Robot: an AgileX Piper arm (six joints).
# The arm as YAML. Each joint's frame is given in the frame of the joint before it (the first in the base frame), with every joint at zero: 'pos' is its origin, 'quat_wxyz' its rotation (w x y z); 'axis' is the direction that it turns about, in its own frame. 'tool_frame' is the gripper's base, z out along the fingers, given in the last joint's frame.
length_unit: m
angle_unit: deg
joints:
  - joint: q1
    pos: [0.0, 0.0, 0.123]
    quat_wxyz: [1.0, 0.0, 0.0, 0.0]
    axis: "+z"
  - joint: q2
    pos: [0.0, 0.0, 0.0]
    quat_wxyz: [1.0, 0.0, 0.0, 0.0]
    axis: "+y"
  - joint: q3
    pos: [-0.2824, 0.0, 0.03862]
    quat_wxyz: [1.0, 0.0, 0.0, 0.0]
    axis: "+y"
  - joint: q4
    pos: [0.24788, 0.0, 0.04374]
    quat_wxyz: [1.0, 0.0, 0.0, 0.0]
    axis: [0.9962, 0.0, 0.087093]
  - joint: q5
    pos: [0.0, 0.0, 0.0]
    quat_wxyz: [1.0, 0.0, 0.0, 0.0]
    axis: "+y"
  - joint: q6
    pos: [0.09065, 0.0, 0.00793]
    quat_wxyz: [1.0, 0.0, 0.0, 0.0]
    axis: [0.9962, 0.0, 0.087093]
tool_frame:
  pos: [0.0, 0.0, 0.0]
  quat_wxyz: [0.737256, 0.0, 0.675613, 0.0]
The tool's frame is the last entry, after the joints.
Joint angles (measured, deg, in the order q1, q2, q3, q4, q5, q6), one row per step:
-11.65, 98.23, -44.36, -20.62, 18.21, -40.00
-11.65, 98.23, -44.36, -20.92, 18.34, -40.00
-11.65, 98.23, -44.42, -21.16, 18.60, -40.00
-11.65, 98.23, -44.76, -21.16, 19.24, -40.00
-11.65, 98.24, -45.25, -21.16, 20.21, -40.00
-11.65, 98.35, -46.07, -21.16, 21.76, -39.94
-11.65, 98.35, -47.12, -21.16, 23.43, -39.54
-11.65, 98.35, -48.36, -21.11, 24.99, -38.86
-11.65, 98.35, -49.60, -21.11, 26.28, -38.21
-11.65, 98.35, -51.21, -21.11, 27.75, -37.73
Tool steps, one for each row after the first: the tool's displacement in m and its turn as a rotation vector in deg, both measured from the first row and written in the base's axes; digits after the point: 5 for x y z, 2 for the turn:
-0.00018, -0.00018, -0.00004, -0.20, 0.17, 0.20
-0.00029, -0.00041, 0.00008, -0.39, 0.39, 0.32
0.00026, -0.00088, 0.00103, -0.51, 0.68, 0.16
0.00097, -0.00156, 0.00234, -0.67, 1.15, -0.07
0.00226, -0.00267, 0.00412, -0.91, 1.94, -0.50
0.00428, -0.00399, 0.00736, -1.09, 2.45, -1.28
0.00719, -0.00539, 0.01146, -1.16, 2.59, -2.33
0.01041, -0.00674, 0.01577, -1.25, 2.48, -3.27
0.01476, -0.00840, 0.02158, -1.47, 2.21, -4.10

